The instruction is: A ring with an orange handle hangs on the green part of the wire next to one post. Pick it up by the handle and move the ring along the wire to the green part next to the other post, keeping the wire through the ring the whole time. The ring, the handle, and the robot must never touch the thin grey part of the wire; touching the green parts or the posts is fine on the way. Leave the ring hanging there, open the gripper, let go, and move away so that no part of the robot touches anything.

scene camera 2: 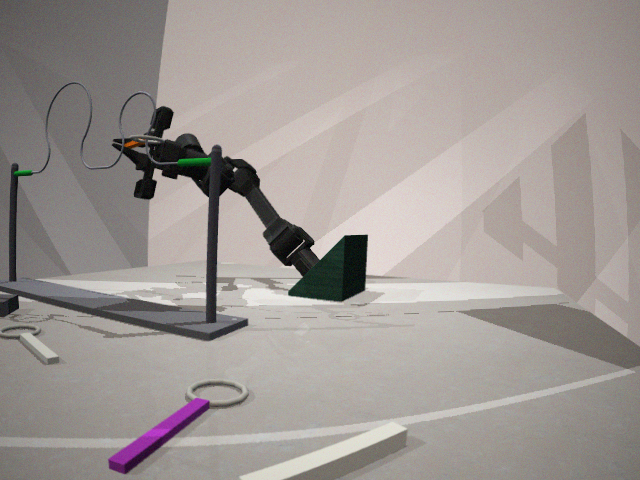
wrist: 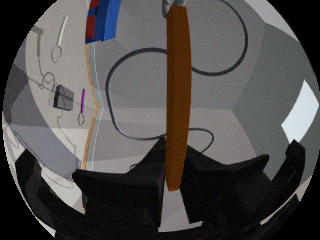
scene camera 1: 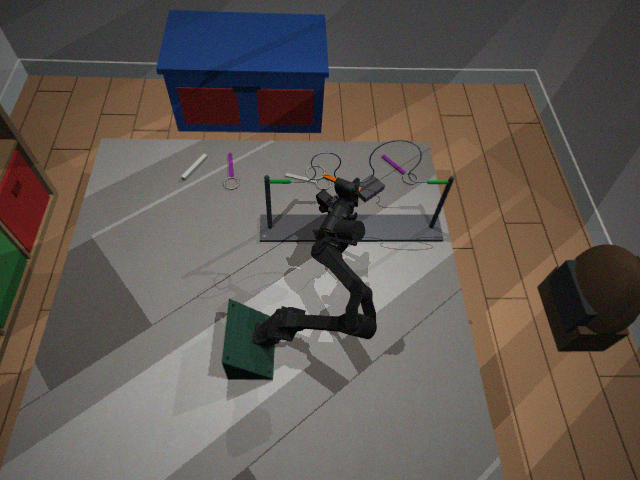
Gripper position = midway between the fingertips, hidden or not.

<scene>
The gripper [scene camera 2: 112, 142] holds a ring.
The gripper is seen too in the wrist view [wrist: 167, 141] and in scene camera 1 [scene camera 1: 358, 179].
</scene>
